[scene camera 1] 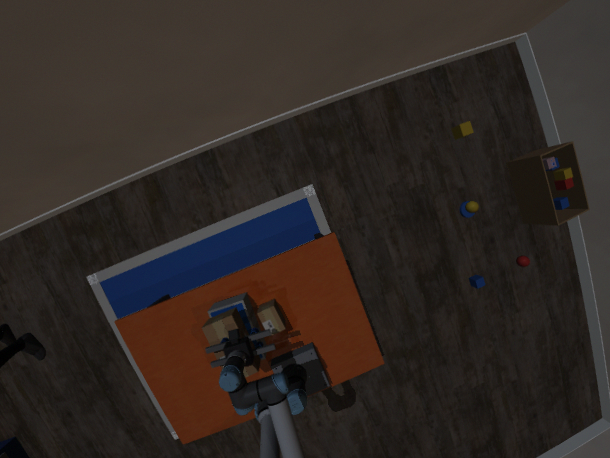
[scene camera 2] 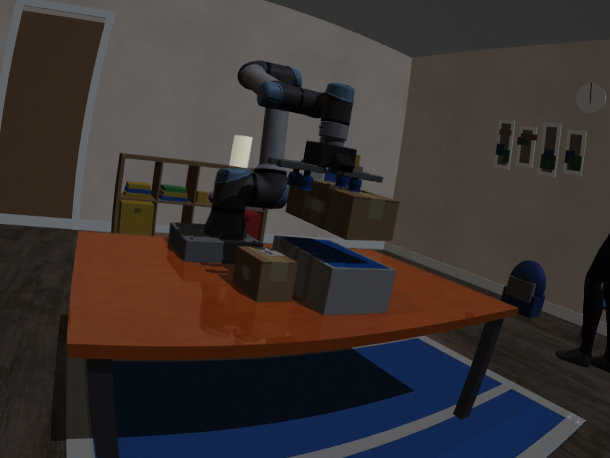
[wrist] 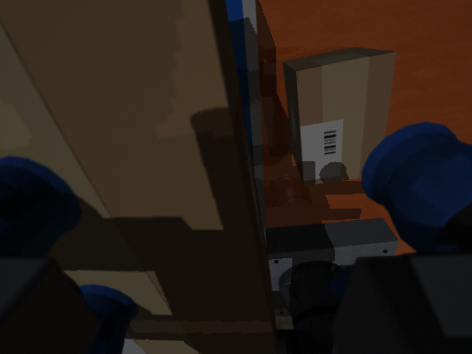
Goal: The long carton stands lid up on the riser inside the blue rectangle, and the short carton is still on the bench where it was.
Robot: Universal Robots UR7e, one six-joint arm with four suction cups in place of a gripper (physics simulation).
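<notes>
My gripper has its left-hand cups on the top of the long brown carton; the right-hand cups hang beside it. The carton is level, in the air above the grey riser, with a gap below it in scene camera 2. The blue rectangle on the riser's top is partly hidden by the carton from above. The short carton stands on the bench beside the riser, its label facing up.
The orange bench carries the arm's dark base, behind the short carton in scene camera 2. A person's dark legs show at the right, away from the bench, near a blue backpack.
</notes>
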